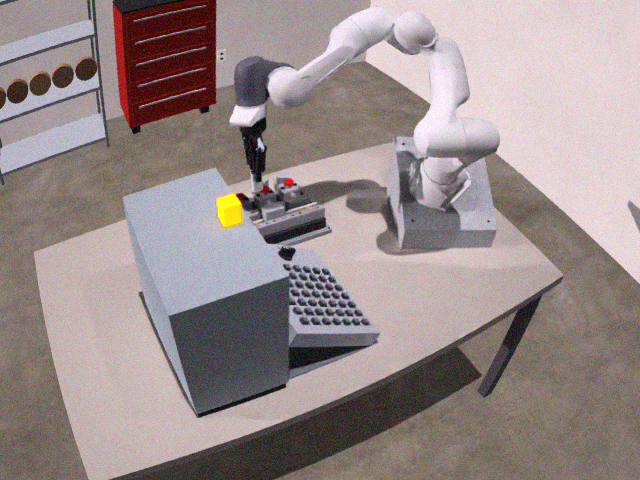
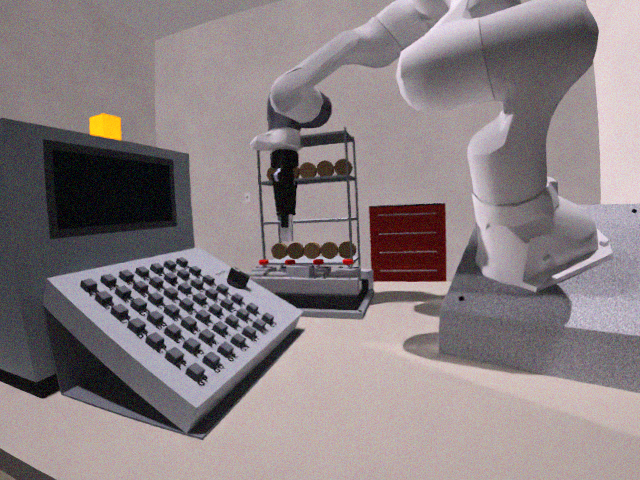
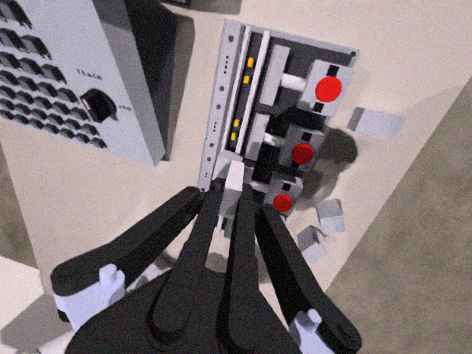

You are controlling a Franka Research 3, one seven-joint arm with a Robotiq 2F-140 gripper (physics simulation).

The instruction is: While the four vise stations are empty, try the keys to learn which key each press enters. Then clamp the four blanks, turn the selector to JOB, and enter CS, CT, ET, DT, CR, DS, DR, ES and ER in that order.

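Note:
My gripper (image 1: 256, 181) (image 2: 285, 223) (image 3: 235, 173) is shut and empty. It points straight down, just above the near end of the vise fixture (image 1: 295, 223) (image 2: 310, 284) (image 3: 220, 95). Three vise stations show red buttons (image 3: 328, 88) (image 3: 302, 153) (image 3: 282, 202); the nearest end is hidden under my fingers. A grey blank (image 3: 225, 159) sits on the fixture right by my fingertips. Three more grey blanks (image 3: 375, 122) (image 3: 330, 220) (image 3: 312, 243) lie loose on the table beside the fixture. The black selector knob (image 1: 286, 252) (image 2: 237, 277) (image 3: 97, 105) sits between TEACH and JOB above the keyboard (image 1: 325, 305) (image 2: 170, 310) (image 3: 38, 68).
The grey console (image 1: 196, 258) (image 2: 30, 269) with a dark screen carries a yellow cube (image 1: 229, 210) (image 2: 105, 126). The robot's base block (image 1: 444, 222) (image 2: 542, 320) stands to the right. A red drawer cabinet (image 1: 165, 56) (image 2: 407, 242) and a shelf rack (image 1: 98, 77) (image 2: 355, 207) stand off the table.

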